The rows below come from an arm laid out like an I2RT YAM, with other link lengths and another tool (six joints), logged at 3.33 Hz.
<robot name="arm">
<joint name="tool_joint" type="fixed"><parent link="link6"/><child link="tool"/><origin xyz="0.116 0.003 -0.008" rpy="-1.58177 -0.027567 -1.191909"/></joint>
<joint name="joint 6" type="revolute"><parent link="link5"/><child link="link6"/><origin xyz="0.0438 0 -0.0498"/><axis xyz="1 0 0"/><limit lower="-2.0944" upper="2.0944"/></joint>
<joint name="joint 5" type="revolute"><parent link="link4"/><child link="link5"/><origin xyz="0.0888 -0.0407 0.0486"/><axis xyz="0 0 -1"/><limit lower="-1.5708" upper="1.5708"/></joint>
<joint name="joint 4" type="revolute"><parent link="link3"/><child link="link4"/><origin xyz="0.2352 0.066 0.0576"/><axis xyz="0 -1 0"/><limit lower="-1.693" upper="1.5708"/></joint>
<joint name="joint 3" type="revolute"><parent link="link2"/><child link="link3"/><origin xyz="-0.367 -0.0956 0"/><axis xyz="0 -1 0"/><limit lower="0" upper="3.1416"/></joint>
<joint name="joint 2" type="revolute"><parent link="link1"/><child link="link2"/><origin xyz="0.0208 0.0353 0.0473"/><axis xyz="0 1 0"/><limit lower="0" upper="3.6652"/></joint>
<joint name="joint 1" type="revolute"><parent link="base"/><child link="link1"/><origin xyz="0 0 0.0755"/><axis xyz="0 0 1"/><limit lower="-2.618" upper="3.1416"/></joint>
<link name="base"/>
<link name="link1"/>
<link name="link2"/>
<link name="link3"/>
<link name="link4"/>
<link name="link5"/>
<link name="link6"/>
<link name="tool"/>
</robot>
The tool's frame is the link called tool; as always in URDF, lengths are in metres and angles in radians.
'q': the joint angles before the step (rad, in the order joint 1, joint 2, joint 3, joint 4, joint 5, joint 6). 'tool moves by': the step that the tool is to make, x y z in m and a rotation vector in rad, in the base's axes. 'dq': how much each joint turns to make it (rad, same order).
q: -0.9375 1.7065 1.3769 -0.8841 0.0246 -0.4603
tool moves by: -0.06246 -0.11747 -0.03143 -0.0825 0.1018 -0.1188
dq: -0.2292 0.2171 0.1515 0.0966 0.0805 -0.1499
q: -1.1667 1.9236 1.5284 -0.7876 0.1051 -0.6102
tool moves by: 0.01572 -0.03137 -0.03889 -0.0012 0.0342 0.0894
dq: 0.0049 0.1179 0.0275 0.0874 -0.0023 -0.0908
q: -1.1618 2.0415 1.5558 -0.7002 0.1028 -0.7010
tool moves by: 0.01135 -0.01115 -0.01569 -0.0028 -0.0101 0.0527
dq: 0.0042 0.0439 0.0070 0.0473 -0.0260 -0.0419
